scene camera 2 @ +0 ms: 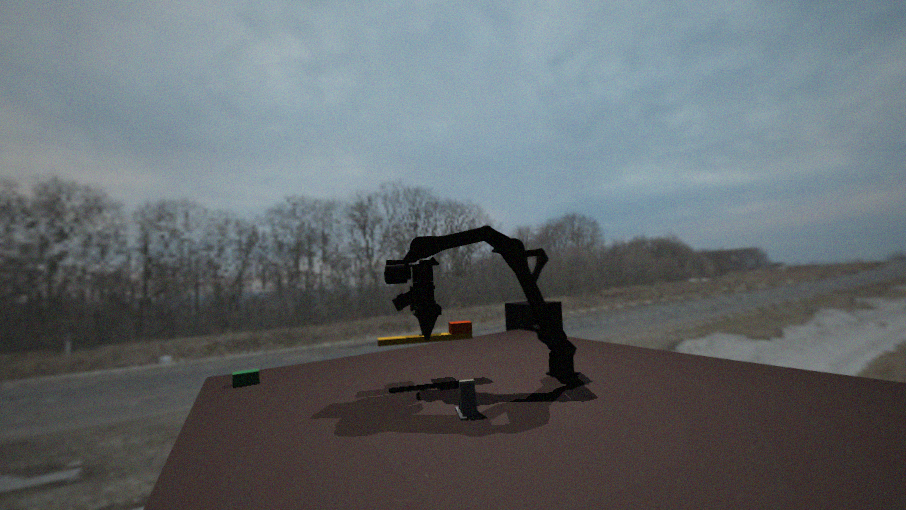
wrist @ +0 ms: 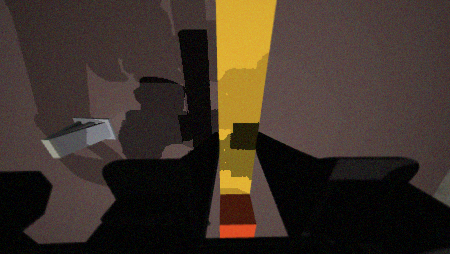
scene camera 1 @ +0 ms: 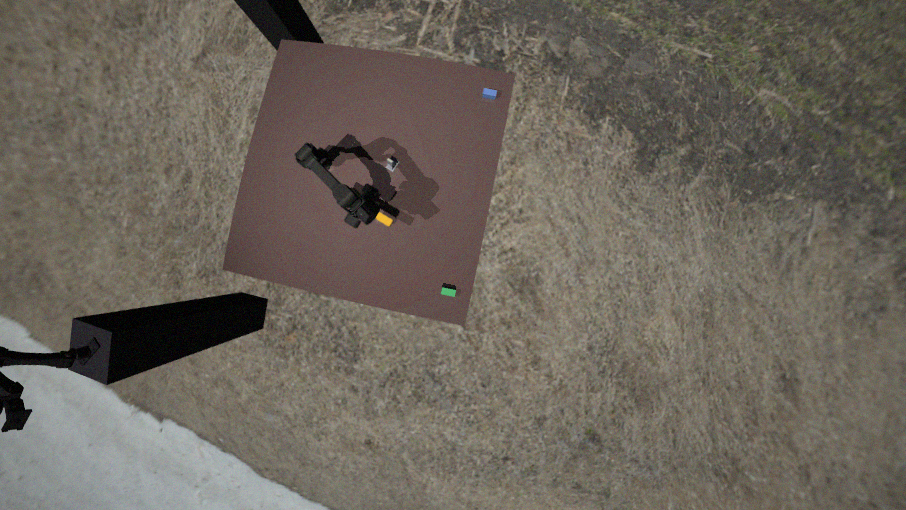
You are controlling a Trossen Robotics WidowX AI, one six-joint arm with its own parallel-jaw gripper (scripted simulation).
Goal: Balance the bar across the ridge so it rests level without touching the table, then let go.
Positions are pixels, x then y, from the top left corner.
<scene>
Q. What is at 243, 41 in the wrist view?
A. A yellow bar.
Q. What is my gripper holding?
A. A yellow bar.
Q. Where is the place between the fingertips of my gripper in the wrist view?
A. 236, 136
</scene>
